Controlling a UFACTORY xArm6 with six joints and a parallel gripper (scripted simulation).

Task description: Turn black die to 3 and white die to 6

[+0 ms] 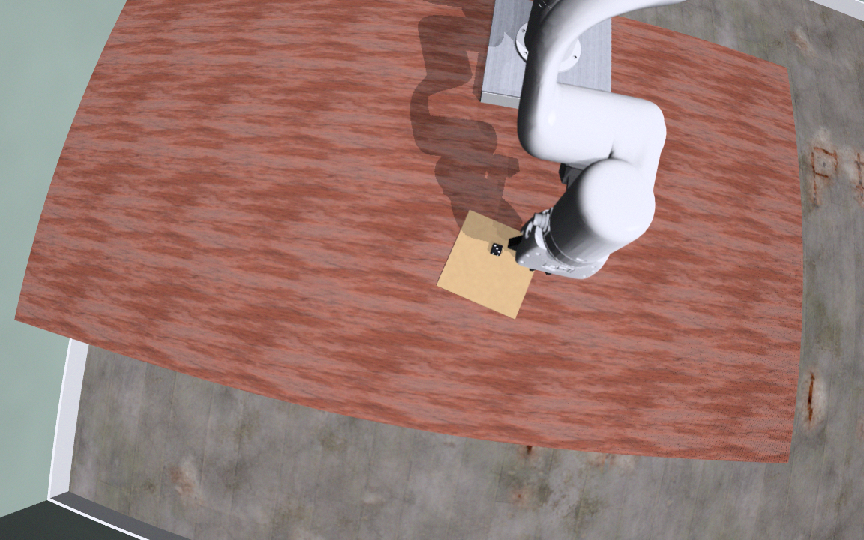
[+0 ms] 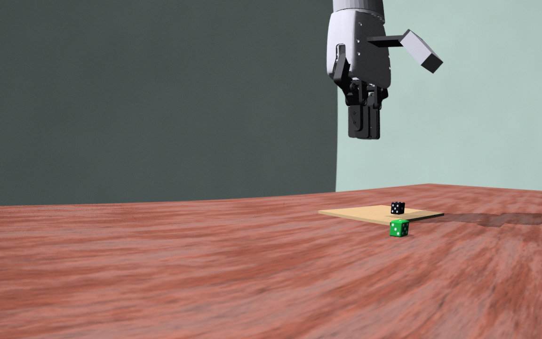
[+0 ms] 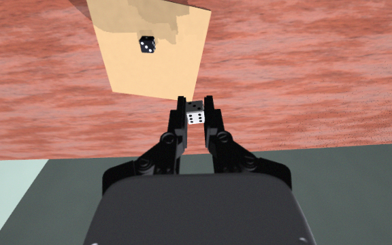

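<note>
Now: the tan mat 12 cm below my hand, 6 cm to the right of it and 2 cm behind it. Round my hand: green die (12 cm below, 9 cm to the left, 8 cm behind); white die (1 cm below); black die (11 cm below, 5 cm to the right, 4 cm behind).
</note>
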